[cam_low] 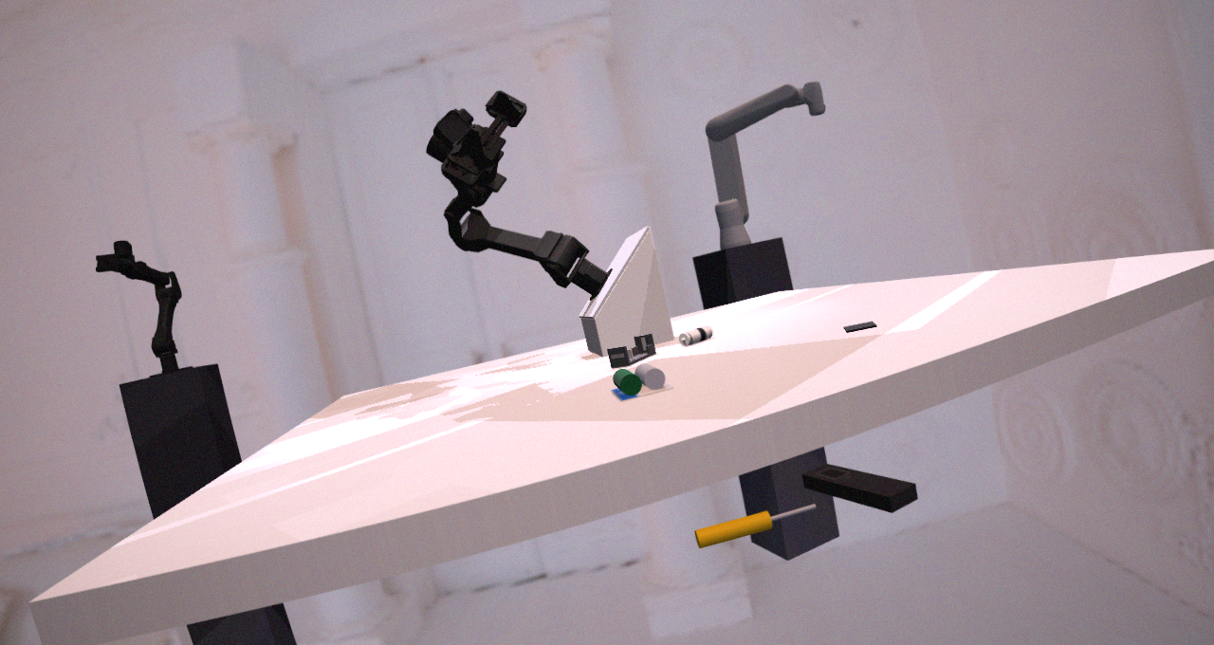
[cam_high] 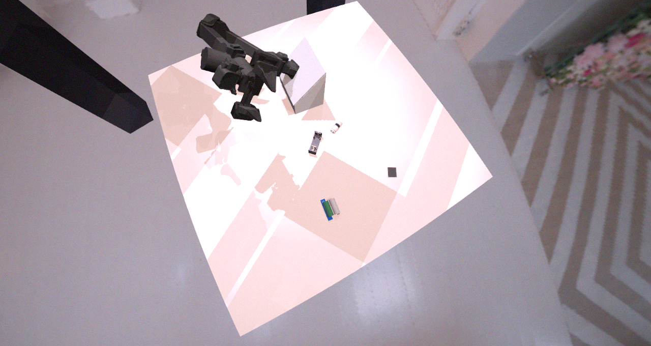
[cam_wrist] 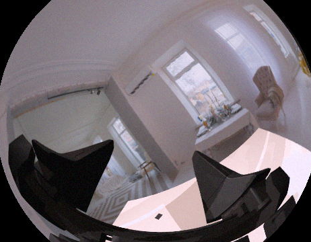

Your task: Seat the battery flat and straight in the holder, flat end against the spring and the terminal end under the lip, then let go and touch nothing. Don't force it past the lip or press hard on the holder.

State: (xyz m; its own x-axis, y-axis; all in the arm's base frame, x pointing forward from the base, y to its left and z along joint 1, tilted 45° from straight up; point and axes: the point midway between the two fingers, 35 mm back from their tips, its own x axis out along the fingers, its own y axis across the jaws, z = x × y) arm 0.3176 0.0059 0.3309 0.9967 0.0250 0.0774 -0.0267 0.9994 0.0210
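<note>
Now: gripper tip 420 mm above the battery, 270 mm to the right of it and 10 mm past it. From my gripper tip the other things lie so: black square (440 mm below, 360 mm to the left, 300 mm ahead).
</note>
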